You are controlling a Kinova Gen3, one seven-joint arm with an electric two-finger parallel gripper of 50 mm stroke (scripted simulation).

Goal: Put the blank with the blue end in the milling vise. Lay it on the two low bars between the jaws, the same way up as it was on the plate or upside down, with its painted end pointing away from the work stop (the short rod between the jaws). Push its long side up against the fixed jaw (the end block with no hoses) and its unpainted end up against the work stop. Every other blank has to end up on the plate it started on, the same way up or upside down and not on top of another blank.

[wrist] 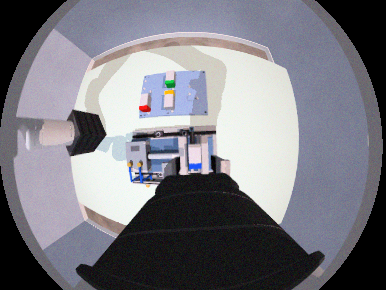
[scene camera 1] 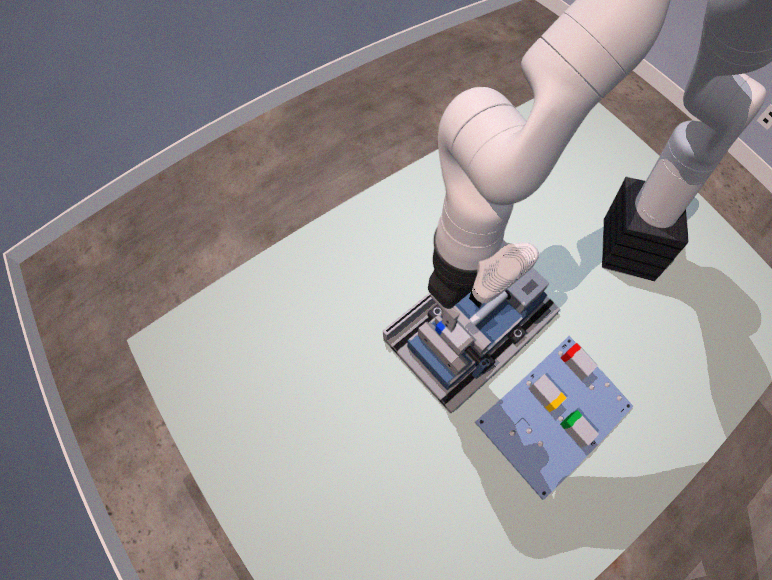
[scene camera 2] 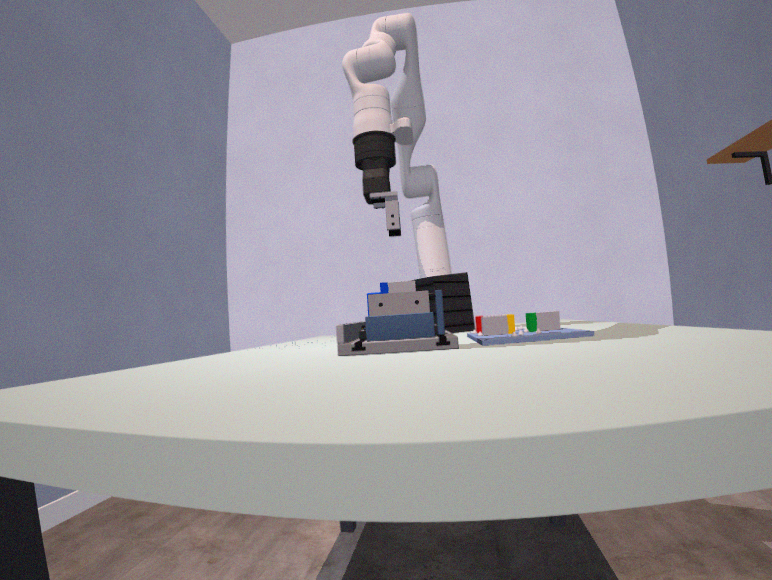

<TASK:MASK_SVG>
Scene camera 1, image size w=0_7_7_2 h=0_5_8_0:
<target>my gripper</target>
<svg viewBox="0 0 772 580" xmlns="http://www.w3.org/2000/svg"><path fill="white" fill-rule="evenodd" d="M434 249L434 271L429 278L428 291L431 294L430 297L444 310L441 323L452 332L455 330L460 315L454 308L458 302L471 292L469 299L478 308L483 305L472 294L477 273L461 273L449 268L439 259Z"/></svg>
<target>red-ended blank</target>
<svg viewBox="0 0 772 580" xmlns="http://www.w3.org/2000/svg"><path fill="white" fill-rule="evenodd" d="M576 343L561 359L580 380L583 380L595 370L597 364Z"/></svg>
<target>green-ended blank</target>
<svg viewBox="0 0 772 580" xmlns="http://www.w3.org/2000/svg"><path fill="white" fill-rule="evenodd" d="M577 410L572 412L560 425L582 448L589 446L599 434Z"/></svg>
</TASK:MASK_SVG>
